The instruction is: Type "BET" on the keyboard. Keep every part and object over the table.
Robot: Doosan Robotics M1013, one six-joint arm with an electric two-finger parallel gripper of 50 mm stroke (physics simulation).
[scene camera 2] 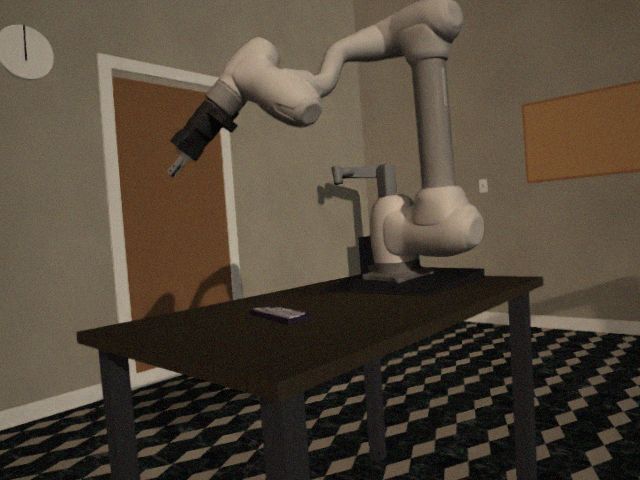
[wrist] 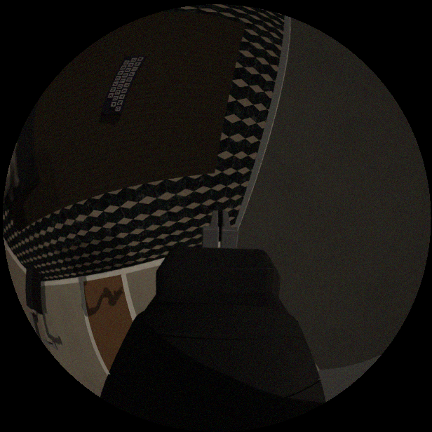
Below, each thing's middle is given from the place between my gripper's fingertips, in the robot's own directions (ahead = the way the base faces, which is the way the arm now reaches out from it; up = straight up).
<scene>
Now: the keyboard (scene camera 2: 279, 314) 170 mm behind my hand, 180 mm to the left of it and 360 mm below it.
</scene>
